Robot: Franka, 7 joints.
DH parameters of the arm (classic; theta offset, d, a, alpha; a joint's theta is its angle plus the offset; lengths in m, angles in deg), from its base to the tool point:
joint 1: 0 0.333 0 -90
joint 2: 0 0 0 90
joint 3: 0 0.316 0.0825 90
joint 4: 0 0 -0.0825 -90
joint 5: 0 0.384 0 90
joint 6: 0 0 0.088 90
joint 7: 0 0.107 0 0
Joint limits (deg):
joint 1: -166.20..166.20
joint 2: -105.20..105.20
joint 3: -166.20..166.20
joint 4: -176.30..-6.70
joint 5: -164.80..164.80
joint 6: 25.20..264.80
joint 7: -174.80..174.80
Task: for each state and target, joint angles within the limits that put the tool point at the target. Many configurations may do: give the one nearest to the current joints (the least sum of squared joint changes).
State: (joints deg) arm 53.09 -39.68 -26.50 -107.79 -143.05 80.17 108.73
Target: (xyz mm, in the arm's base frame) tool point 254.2 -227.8 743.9
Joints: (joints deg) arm 36.61 -60.99 -29.88 -134.98 -134.46 67.72 108.73
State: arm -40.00 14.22 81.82 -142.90 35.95 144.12 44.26
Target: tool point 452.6 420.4 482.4
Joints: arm -29.87 21.20 80.14 -113.17 34.81 150.69 44.26
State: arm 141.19 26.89 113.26 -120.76 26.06 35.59 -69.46
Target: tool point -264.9 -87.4 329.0
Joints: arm 116.53 30.39 78.54 -138.60 8.06 37.88 -69.46
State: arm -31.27 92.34 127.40 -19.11 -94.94 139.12 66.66
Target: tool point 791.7 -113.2 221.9
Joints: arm -15.77 94.55 128.04 -6.70 -91.10 92.38 66.66
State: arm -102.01 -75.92 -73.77 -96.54 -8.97 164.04 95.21
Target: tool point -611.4 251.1 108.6
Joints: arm -84.87 -98.69 -107.19 -102.24 -6.34 161.21 95.21
